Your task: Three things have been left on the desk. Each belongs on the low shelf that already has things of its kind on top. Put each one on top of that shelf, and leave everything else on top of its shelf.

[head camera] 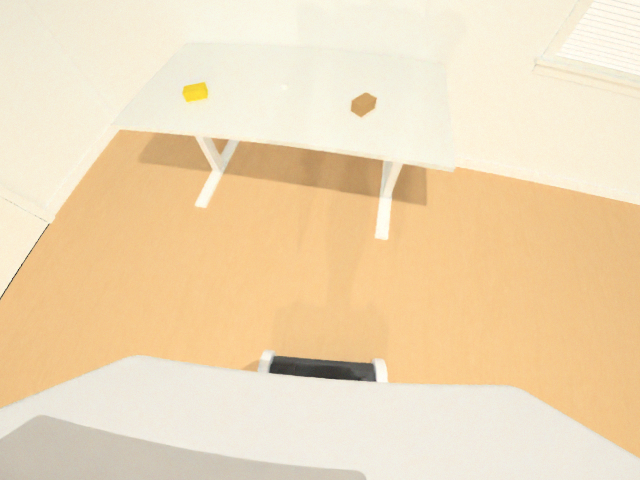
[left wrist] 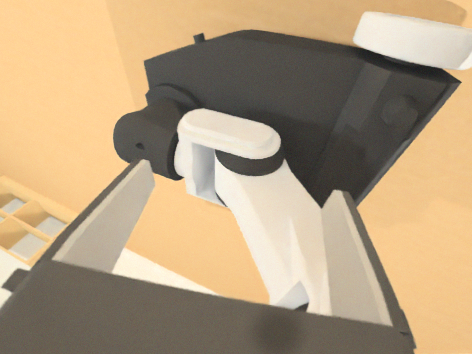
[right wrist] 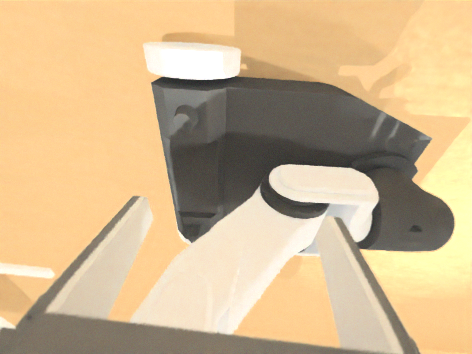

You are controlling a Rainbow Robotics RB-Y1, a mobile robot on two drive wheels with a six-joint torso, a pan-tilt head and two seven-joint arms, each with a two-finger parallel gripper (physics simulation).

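Places are measured from the robot's base along level axes (x ahead, y left, z up), in centimetres.
Pixels of known places: left gripper, between the fingertips: (left wrist: 237, 186); right gripper, between the fingertips: (right wrist: 234, 217); robot's base, origin of its link: (head camera: 322, 375).
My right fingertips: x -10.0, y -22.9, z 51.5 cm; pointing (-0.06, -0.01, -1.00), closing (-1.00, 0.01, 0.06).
For each thing: its top centre in the pictures, then the offset to it from my right fingertips. "spot": a spot on its surface instead. Level surfaces: height alone.
- yellow block, centre of its top: (head camera: 193, 87) dx +123.5, dy +90.1, dz +25.0 cm
- white desk, height of its surface: dz +20.5 cm
- brown block, centre of its top: (head camera: 364, 99) dx +115.0, dy +12.6, dz +25.5 cm
- tiny pale spot, a spot on its surface: (head camera: 283, 87) spot: dx +128.1, dy +48.8, dz +21.6 cm
- wood floor, height of its surface: dz -51.5 cm
- window, a spot on its surface: (head camera: 610, 36) spot: dx +153.1, dy -101.6, dz +46.5 cm
A yellow block (head camera: 195, 91) lies on the left part of the white desk (head camera: 289, 121) in the head view. A brown block (head camera: 363, 104) lies on its right part. A tiny pale spot (head camera: 283, 87) shows between them, too faint to identify. My left gripper (left wrist: 237, 186) is open with nothing between its fingers, in front of my own base. My right gripper (right wrist: 234, 217) is open and empty too, also over my base. Both are away from the blocks, and neither shows in the head view. No shelf with things on top can be made out.
The desk stands against the back wall, with white legs (head camera: 382, 219) on the wood floor (head camera: 310, 268) between it and my base. A light wooden unit with square compartments (left wrist: 37, 200) shows at the left edge of the left wrist view. A window (head camera: 610, 36) is at the upper right.
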